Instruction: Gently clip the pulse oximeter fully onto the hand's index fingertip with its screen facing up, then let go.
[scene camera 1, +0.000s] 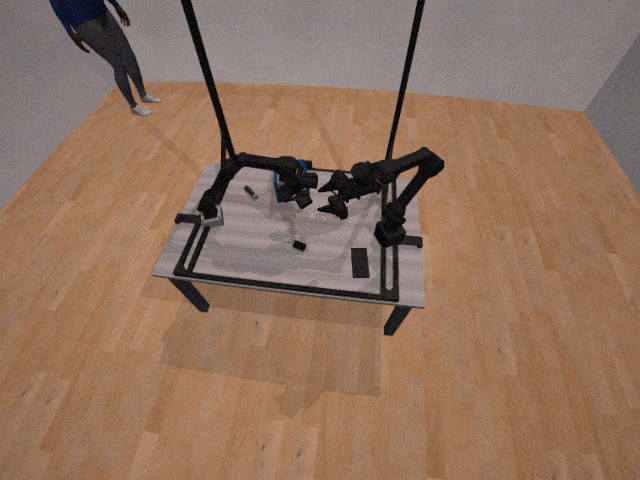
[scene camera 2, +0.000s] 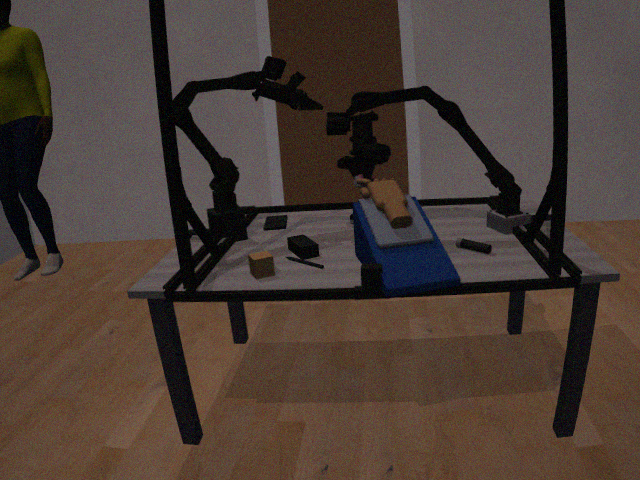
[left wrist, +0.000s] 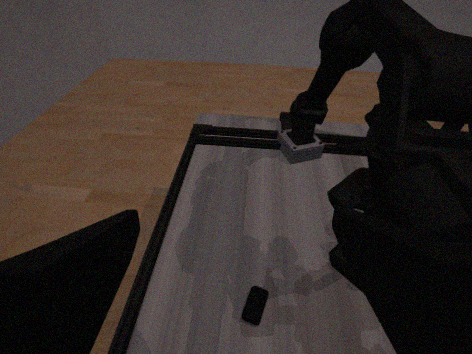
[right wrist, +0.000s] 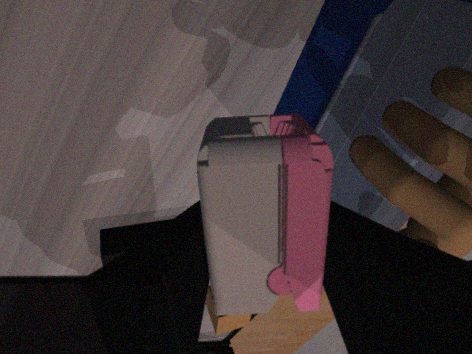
my left gripper: scene camera 1; scene camera 2 322, 107; left wrist; not seen in the right wrist view (out of frame)
same spot on my left gripper: (left wrist: 410, 279) = (scene camera 1: 328, 186)
